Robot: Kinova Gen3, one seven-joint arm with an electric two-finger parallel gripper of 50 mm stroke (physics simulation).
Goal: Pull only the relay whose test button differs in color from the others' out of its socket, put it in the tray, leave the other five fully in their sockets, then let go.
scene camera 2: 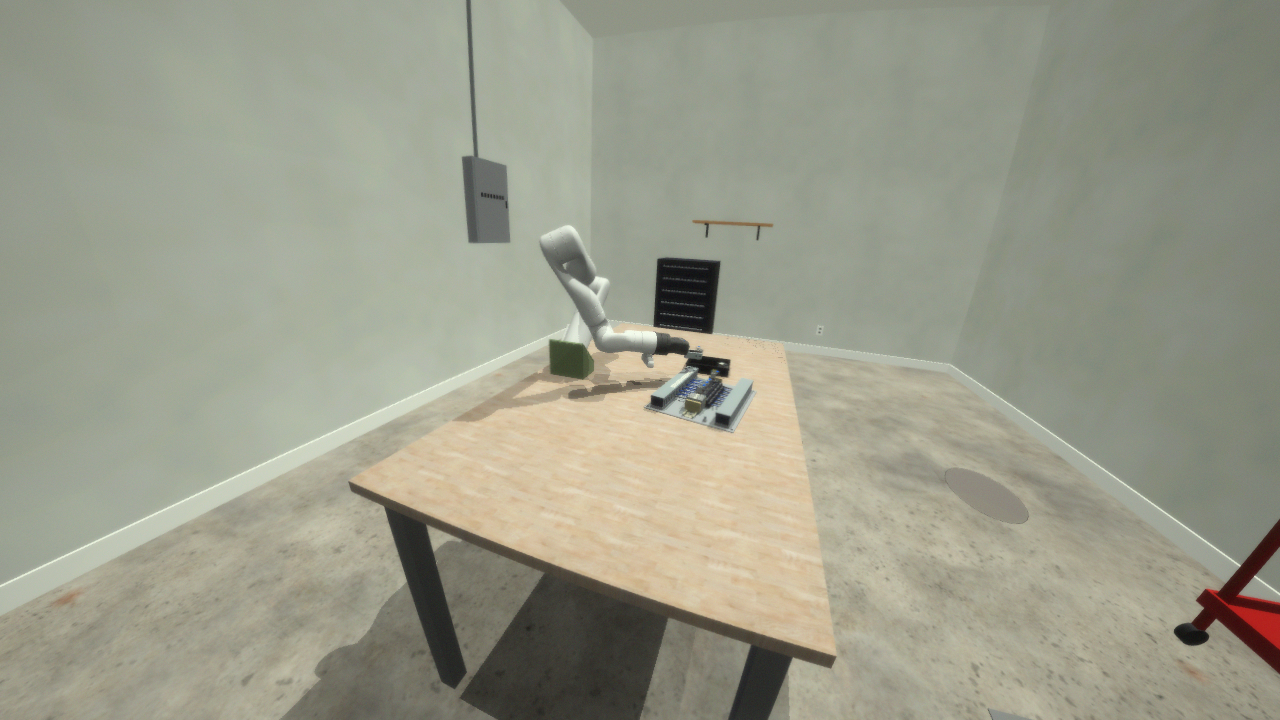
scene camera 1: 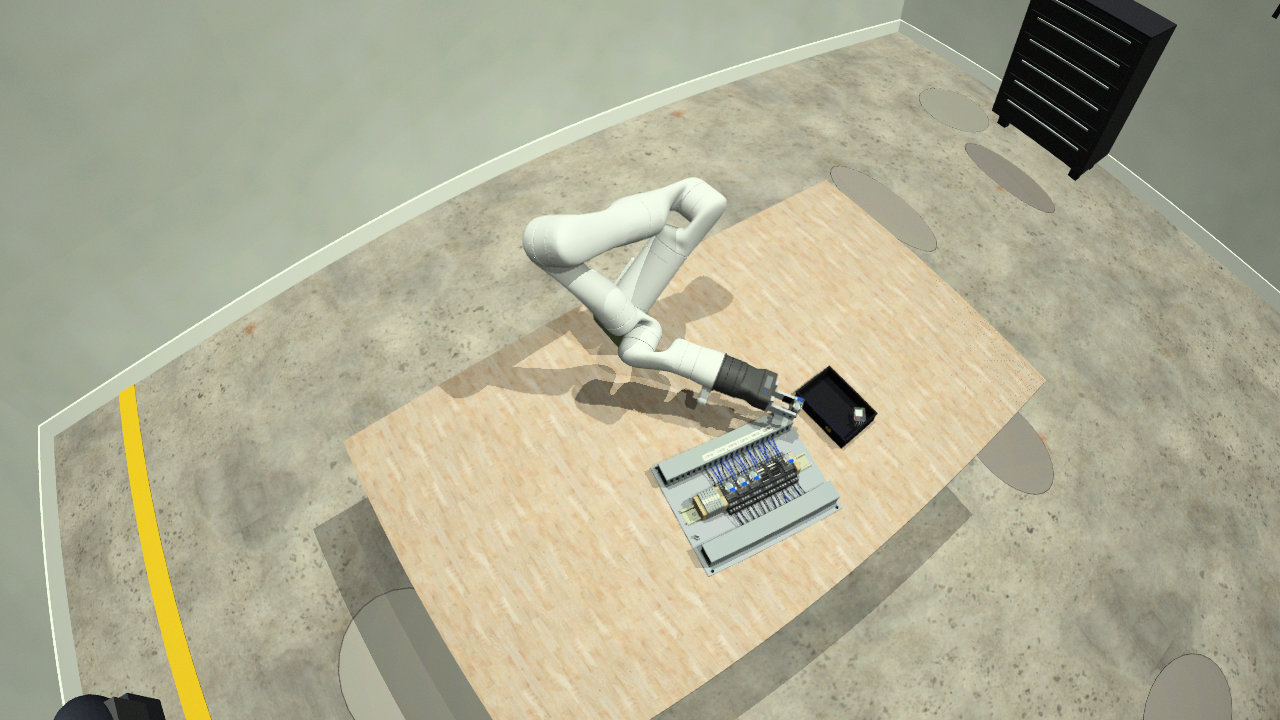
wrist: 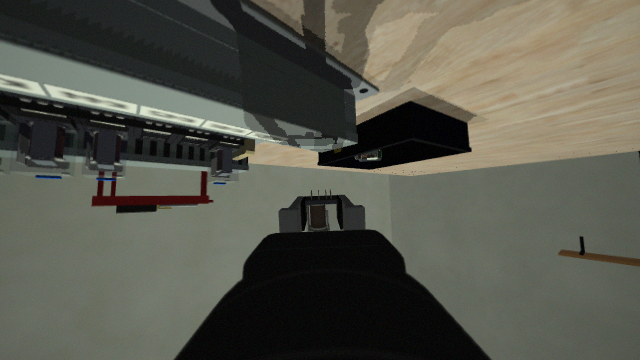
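My gripper is shut on a clear-cased relay, its pins toward the table side. A blue spot shows on it in scene camera 1. It is held up between the panel's rear corner and the black tray. Another relay lies in the tray at its right; its button colour is not clear. Several relays sit in the socket row, among them an end relay and a further one, both with blue buttons. Open sockets show between these two.
The grey panel has a rear wire duct close below the gripper and a front duct. Blue wires run between the rear duct and the sockets. A beige block stands at the row's left end. The wooden table bears panel and tray.
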